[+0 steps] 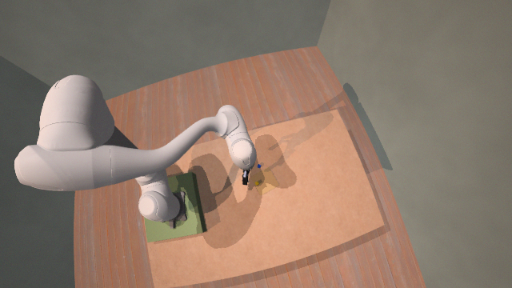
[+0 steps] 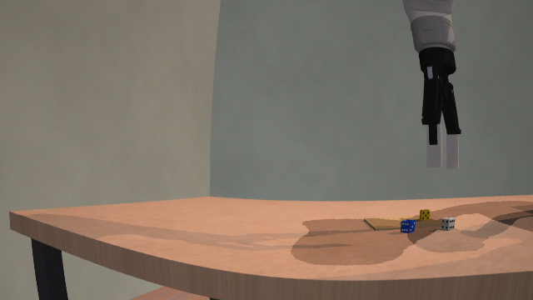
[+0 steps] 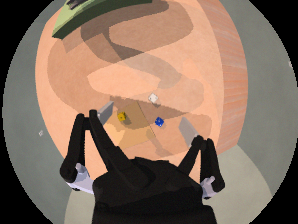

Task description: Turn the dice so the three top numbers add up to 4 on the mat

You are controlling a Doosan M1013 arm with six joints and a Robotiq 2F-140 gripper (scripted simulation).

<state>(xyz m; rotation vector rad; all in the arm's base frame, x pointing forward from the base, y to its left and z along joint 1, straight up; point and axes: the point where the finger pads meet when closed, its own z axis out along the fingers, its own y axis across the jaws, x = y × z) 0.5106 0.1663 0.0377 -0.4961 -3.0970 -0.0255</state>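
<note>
Right now my hand is 11 cm above the white die, 2 cm to the right of it and 1 cm past it. The rest, counted from my hand: yellow die (10 cm below, 8 cm to the right, 4 cm ahead); tan mat (11 cm below, 9 cm ahead, 7 cm to the right); blue die (11 cm below, 7 cm ahead, 3 cm to the left).
</note>
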